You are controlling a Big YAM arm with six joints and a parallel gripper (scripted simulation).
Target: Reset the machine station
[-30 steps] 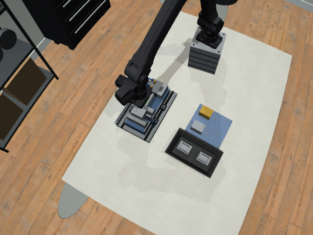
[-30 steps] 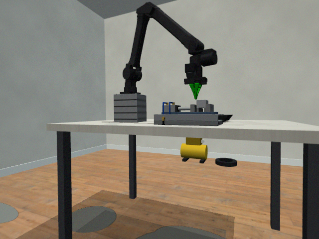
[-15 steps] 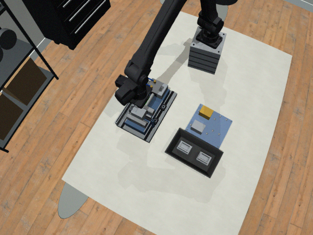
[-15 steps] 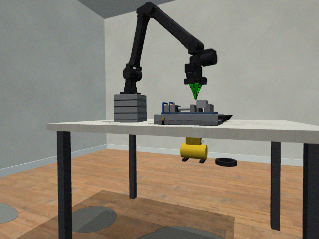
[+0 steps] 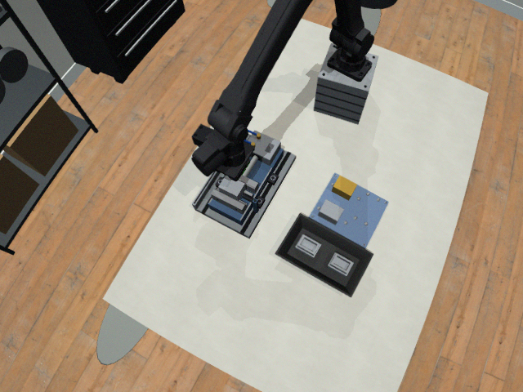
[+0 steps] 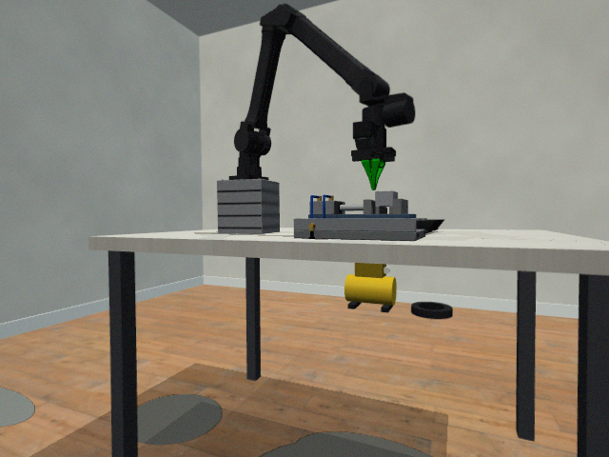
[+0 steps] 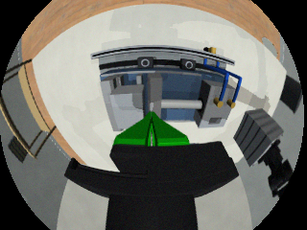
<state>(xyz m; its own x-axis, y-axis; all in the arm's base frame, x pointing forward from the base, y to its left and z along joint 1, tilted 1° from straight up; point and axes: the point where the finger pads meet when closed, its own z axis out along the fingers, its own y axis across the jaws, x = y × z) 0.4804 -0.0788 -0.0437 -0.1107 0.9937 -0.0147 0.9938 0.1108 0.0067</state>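
Right now my hand is 13 cm past the hose-end block, 5 cm above it and 1 cm to the left of it. From my hand the other things lie so: yellow brass blank (26 cm to the left, 18 cm behind, 10 cm below).
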